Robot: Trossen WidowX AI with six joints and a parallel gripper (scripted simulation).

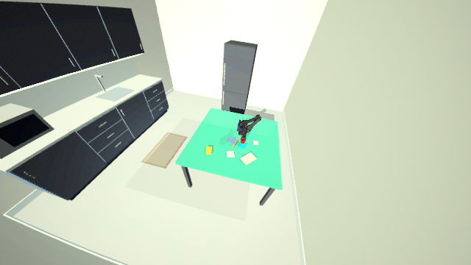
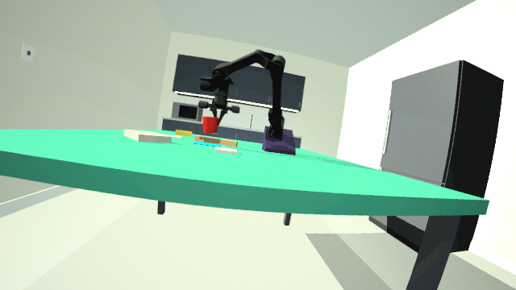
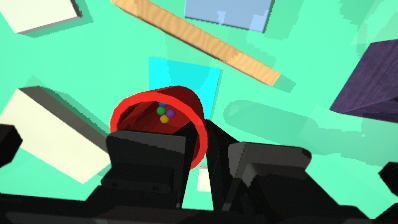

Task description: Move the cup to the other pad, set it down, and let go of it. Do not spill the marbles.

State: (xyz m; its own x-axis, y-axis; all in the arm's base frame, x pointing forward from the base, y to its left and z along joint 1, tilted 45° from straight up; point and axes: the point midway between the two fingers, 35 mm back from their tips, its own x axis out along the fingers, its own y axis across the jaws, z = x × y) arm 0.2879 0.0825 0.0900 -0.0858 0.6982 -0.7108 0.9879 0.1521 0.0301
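Now: gripper tip 100 mm above the cyan pad, 30 mm short of it and 10 mm to the right of it. The rest, counted from my gripper tip: red cup: 30 mm ahead; then pale blue pad: 170 mm to the right, 100 mm below; then wooden stick: 90 mm below, 80 mm to the right, 20 mm ahead.
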